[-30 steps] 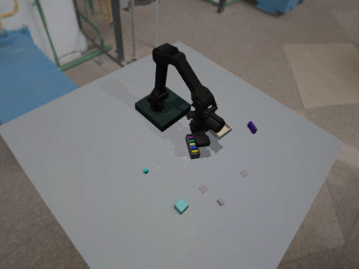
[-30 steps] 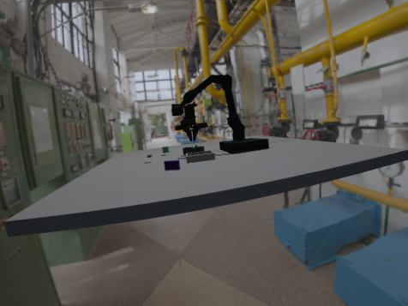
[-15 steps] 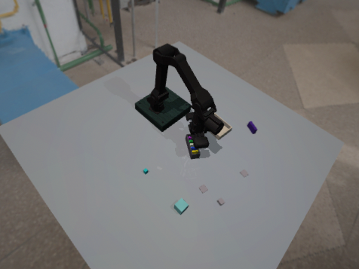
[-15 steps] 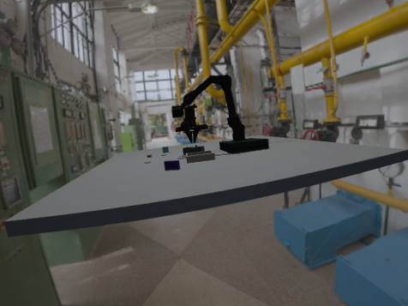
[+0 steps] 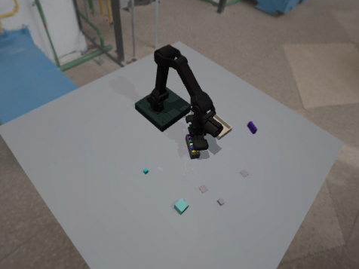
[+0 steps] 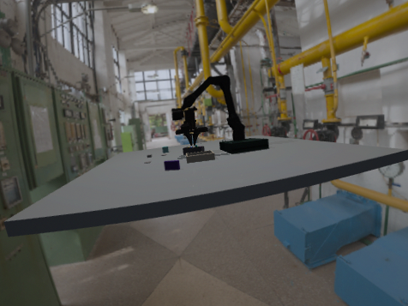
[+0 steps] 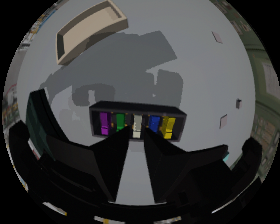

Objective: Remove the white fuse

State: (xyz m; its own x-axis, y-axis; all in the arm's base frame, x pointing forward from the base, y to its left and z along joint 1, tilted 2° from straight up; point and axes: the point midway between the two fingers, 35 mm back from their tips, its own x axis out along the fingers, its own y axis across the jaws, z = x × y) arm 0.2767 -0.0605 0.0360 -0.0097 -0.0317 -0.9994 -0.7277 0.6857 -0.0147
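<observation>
My gripper tip is now 3 cm above the white fuse. Also, from my gripper tip: beige tray: 19 cm to the left, 5 cm below, 3 cm ahead.
</observation>
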